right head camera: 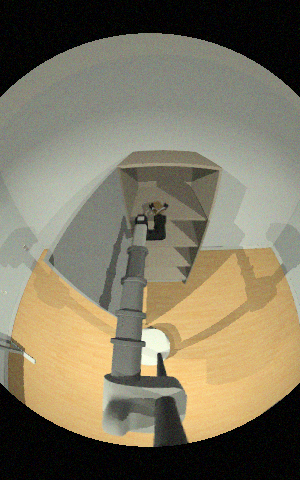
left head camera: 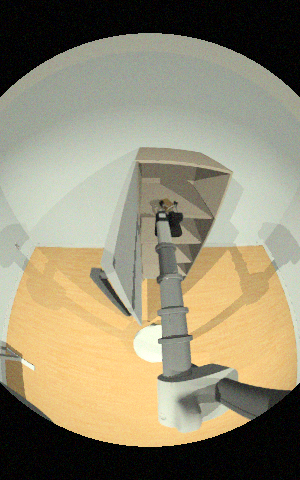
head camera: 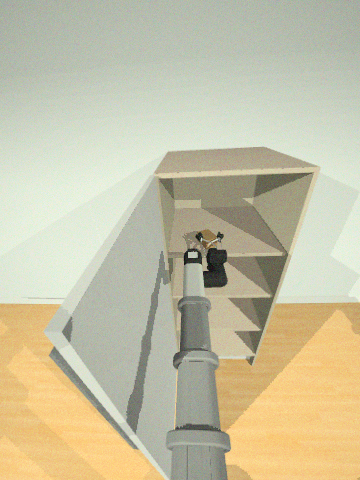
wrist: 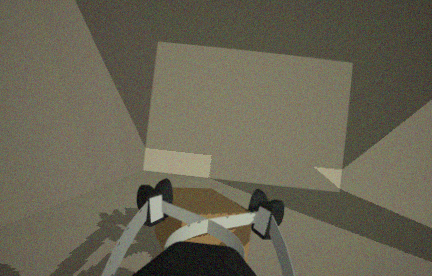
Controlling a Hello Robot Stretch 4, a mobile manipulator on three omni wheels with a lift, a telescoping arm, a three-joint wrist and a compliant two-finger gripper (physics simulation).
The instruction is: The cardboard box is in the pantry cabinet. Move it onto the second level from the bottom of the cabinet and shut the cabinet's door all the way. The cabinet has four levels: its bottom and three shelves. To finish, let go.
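Observation:
The cardboard box is on the top level of the pantry cabinet, left of the middle. My gripper is shut on the box, with one fingertip at each side; its near part is hidden by the wrist and finger bands. Whether the box touches the shelf is not clear. The second level from the bottom shows bare shelf. The cabinet door stands wide open on the left.
My telescoping arm reaches into the cabinet close beside the open door. A dark grey bar runs along the door's outer side. A white round thing is low beside the arm.

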